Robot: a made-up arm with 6 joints.
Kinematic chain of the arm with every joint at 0, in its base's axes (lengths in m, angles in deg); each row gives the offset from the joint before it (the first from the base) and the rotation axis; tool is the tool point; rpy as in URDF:
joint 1: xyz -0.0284 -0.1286 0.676 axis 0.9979 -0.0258 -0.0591
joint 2: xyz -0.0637 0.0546 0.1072 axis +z
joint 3: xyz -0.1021 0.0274 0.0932 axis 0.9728 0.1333 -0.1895
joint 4: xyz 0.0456 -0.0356 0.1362 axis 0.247 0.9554 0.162
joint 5: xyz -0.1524 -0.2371 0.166 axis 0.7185 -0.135 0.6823
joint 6: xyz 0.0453 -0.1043 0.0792 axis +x
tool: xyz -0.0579 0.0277 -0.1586 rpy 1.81 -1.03 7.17
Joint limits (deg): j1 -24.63..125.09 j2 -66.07..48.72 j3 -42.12..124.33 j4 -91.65..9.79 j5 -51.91..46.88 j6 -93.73..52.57
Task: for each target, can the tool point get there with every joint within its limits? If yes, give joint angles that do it. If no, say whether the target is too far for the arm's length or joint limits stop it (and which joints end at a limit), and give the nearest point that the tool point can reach.
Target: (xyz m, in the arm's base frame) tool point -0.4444 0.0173 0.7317
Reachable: yes | joints 7.06 -8.96 99.04 -78.01 -11.76 23.38
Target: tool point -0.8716 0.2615 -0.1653
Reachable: no: too far | nearest point -0.5537 0.0269 0.1648 | short by 0.515 m
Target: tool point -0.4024 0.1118 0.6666
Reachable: yes | joints 24.23 -29.46 109.33 -23.07 26.16 -13.32
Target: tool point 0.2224 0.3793 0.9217
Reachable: no: joint limits stop it (at a limit: joint 2, joint 3, joint 4, joint 5) | nearest point -0.0380 0.3844 0.9363 | short by 0.261 m
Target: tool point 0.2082 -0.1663 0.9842
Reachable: no: joint limits stop it (at a limit: joint 1, joint 2, joint 4, joint 5) | nearest point 0.1721 -0.2664 1.0641 | short by 0.133 m
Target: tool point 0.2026 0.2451 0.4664
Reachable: no: joint limits stop it (at a limit: joint 1, joint 2, joint 4, joint 6) | nearest point 0.1082 0.2005 0.4282 | short by 0.111 m
